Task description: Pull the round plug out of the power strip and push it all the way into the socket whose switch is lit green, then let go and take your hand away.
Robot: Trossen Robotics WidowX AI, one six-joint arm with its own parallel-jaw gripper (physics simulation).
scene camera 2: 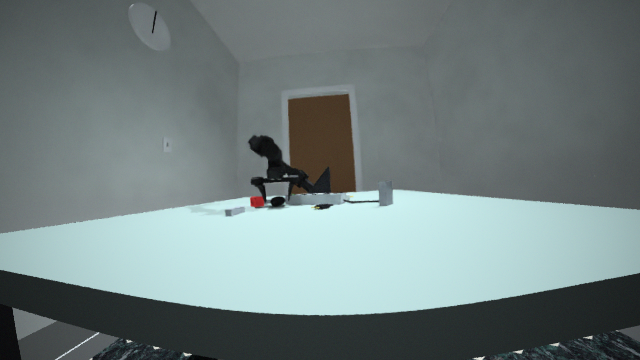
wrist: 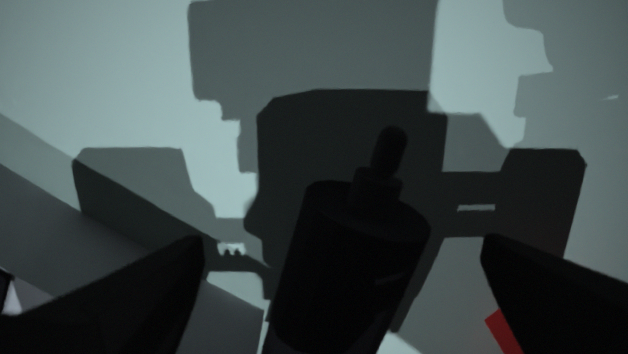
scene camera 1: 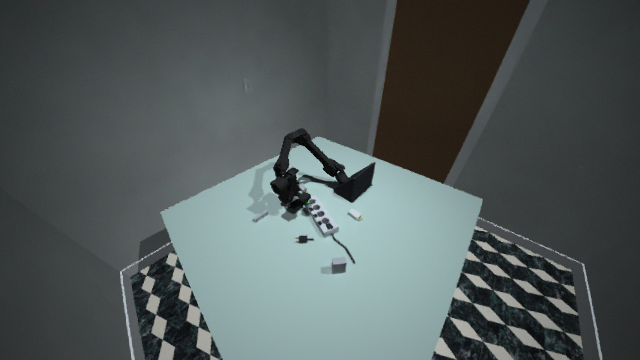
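Seen in the pictures: gripper, fingertip midpoint: [scene camera 2: 277,201] [wrist: 345,249] [scene camera 1: 295,204]; arm's base, origin of the base link: [scene camera 2: 312,188] [scene camera 1: 344,181].
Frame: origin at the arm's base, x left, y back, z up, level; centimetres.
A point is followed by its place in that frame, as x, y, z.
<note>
The round black plug [scene camera 2: 277,201] {-13.0, -30.5, -3.6} [wrist: 350,272] {-13.5, -29.2, -1.8} lies on its side on the table beside the power strip [scene camera 1: 331,231] {12.7, -31.7, -2.8} [scene camera 2: 320,199] {3.7, -31.5, -3.6} [wrist: 30,215] {-3.0, -28.4, -4.1}, out of its sockets. Its cord stub points up in the wrist view; its prong end is cut off by the lower edge. In scene camera 1 the arm hides the plug. A green light [scene camera 1: 307,203] {-7.0, -25.7, -1.4} shows at the strip's end nearest my gripper. My gripper [scene camera 1: 296,205] {-13.5, -28.8, -3.8} [scene camera 2: 276,195] {-13.5, -28.8, -3.8} [wrist: 345,249] {-13.5, -28.8, -3.8} is open and low over the plug, one finger on each side of it, with gaps to both. Nothing is held.
A red block [scene camera 2: 257,202] {-22.1, -27.5, -3.9} [wrist: 501,332] {-20.4, -25.2, -4.6} is close to the right finger in the wrist view. A small black plug [scene camera 1: 302,239] {4.1, -42.2, -4.3} [scene camera 2: 323,206] {4.2, -43.6, -4.7}, a grey bar [scene camera 1: 260,216] {-22.2, -45.4, -3.9} [scene camera 2: 234,212] {-22.1, -47.4, -4.8}, a white adapter [scene camera 1: 354,214] {15.9, -16.0, -3.4}, a grey block [scene camera 1: 339,265] {25.2, -44.4, 0.9} [scene camera 2: 385,193] {23.2, -45.9, -1.7} and a dark panel [scene camera 1: 357,185] {10.2, -4.1, 4.7} stand or lie around.
</note>
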